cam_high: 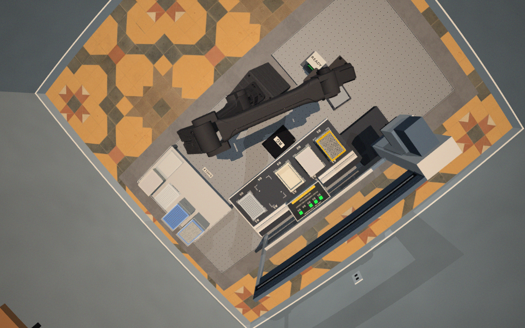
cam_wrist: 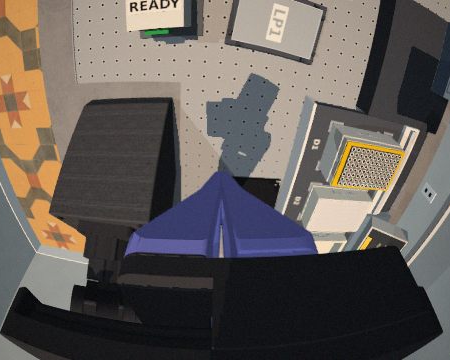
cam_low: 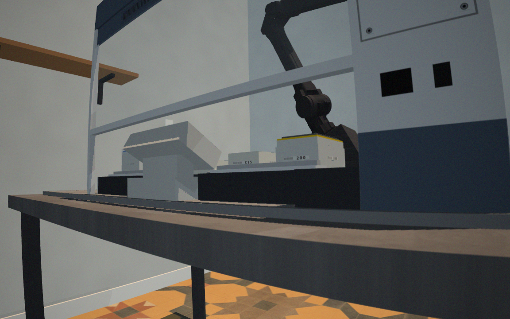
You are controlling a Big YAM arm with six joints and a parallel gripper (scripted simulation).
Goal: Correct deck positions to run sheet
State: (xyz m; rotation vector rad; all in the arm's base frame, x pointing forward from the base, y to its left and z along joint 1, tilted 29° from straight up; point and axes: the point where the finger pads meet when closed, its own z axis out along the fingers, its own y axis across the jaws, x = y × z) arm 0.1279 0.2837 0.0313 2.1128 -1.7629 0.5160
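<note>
Right now my hand is 90 mm past the green button, 60 mm to the right of it and 230 mm above it. The rest, counted from my hand: white sealed block: 270 mm ahead, 200 mm to the right, 240 mm below; then yellow-rimmed tip rack: 260 mm ahead, 70 mm to the right, 220 mm below; then tower: 400 mm ahead, 160 mm to the left, 40 mm below.
</note>
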